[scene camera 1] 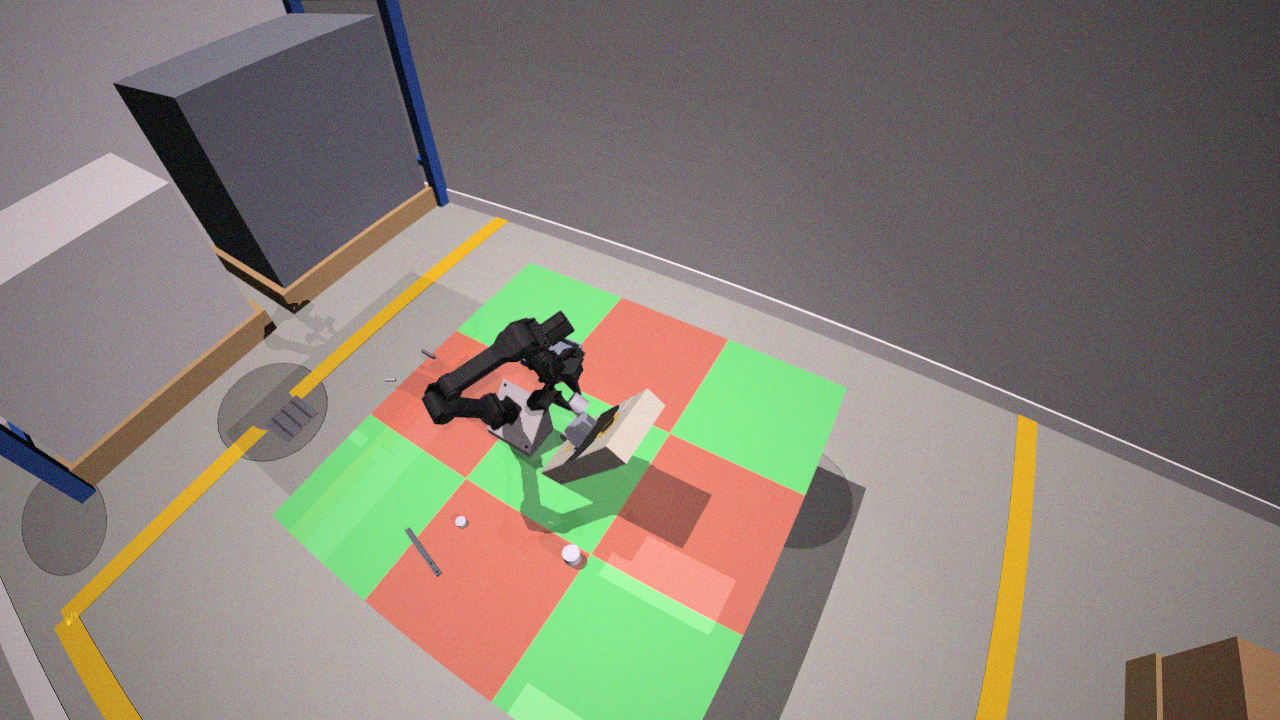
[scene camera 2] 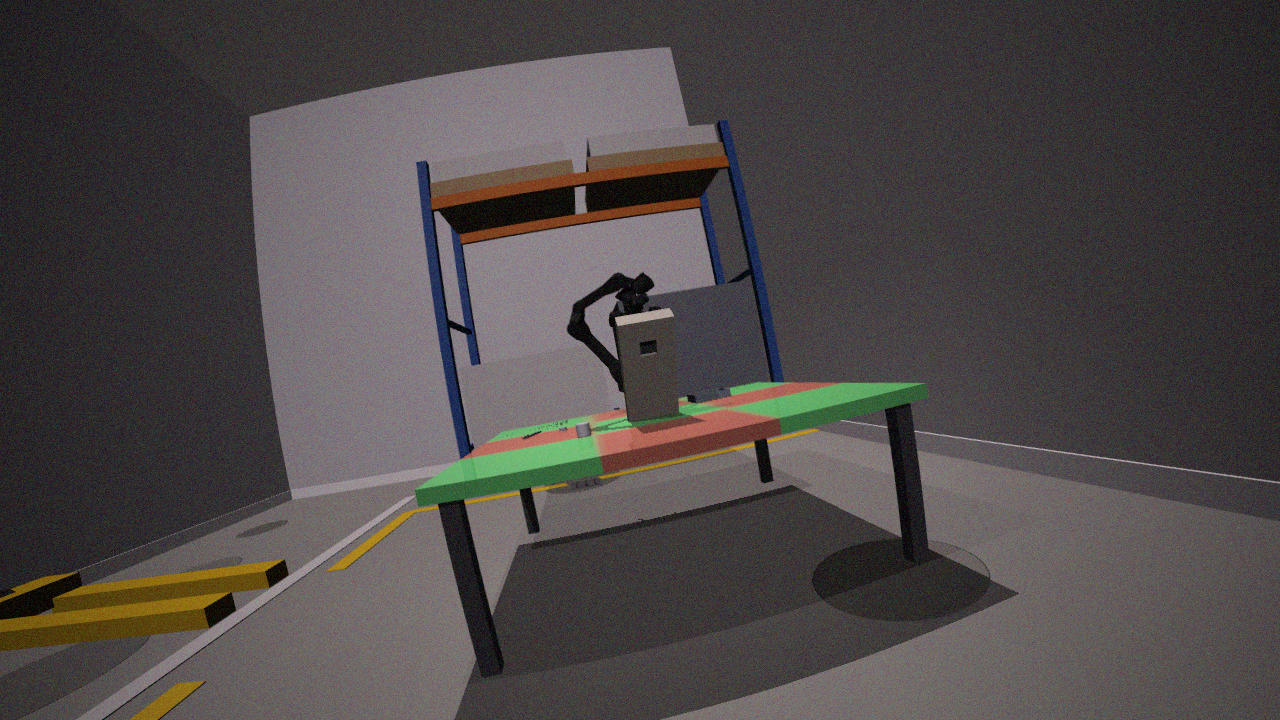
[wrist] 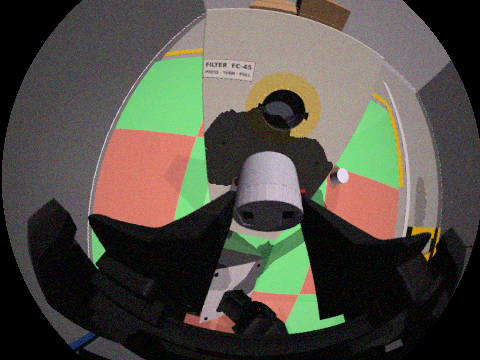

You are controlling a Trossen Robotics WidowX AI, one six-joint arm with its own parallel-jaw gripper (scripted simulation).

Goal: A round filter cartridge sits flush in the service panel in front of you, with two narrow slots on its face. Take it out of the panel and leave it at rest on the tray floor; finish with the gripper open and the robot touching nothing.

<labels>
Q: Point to a beige service panel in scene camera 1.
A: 618, 432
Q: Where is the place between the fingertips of my gripper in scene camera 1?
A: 575, 402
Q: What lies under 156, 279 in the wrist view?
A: My gripper.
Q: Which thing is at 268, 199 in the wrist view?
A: A round filter cartridge.
</labels>
